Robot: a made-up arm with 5 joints. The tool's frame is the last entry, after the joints.
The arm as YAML. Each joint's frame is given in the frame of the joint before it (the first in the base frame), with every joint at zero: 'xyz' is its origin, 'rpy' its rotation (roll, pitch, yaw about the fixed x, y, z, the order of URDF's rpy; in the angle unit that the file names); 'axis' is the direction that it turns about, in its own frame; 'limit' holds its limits. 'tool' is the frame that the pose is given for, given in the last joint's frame.
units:
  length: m
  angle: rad
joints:
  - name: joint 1
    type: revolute
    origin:
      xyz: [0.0, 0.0, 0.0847]
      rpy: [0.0, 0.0, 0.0]
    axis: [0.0, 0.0, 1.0]
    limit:
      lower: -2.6
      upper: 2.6
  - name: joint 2
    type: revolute
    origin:
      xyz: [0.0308, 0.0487, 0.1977]
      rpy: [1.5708, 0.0, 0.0]
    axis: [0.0, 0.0, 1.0]
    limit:
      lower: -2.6
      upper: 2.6
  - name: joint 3
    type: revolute
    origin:
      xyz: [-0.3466, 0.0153, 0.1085]
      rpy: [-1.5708, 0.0, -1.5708]
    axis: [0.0, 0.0, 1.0]
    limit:
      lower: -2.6
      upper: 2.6
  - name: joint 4
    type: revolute
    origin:
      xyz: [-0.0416, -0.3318, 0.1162]
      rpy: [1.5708, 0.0, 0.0]
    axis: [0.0, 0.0, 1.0]
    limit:
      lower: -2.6
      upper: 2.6
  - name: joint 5
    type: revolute
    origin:
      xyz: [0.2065, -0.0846, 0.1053]
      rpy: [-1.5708, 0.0, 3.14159]
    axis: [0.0, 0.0, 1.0]
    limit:
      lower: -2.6
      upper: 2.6
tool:
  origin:
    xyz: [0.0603, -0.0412, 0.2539]
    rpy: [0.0, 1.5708, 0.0]
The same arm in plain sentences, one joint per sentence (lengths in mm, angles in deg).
The arm has five revolute joints in a row. What follows holds with every joint at zero, and every direction is one of the base frame's. Joint 1 is mounted 84.7 mm along +z from the base frame's origin and rotates about +z, from -148.97 to 148.97 deg. Joint 2 is mounted 30.8 mm along +x and 48.7 mm along +y and 197.7 mm along +z from joint 1 and rotates about -y, from -148.97 to 148.97 deg. Joint 3 is mounted 346.6 mm along -x and 108.5 mm along -y and 15.3 mm along +z from joint 2 and rotates about +x, from -148.97 to 148.97 deg. Joint 4 is mounted 116.2 mm along +x and 331.8 mm along -y and 41.6 mm along +z from joint 3 and rotates about -y, from -148.97 to 148.97 deg. Joint 5 is mounted 84.6 mm along -x and 105.3 mm along -y and 206.5 mm along -z from joint 4 and rotates about -x, from -148.97 to 148.97 deg. The tool frame, which is the frame that the pose is given for, is mounted 253.9 mm along -x and 41.2 mm along -y and 60.3 mm along +z from joint 5; its axes are the base frame's turned by roll 0, pitch 0 and yaw 0 deg (as in URDF: about the fixed x, then y, then z).
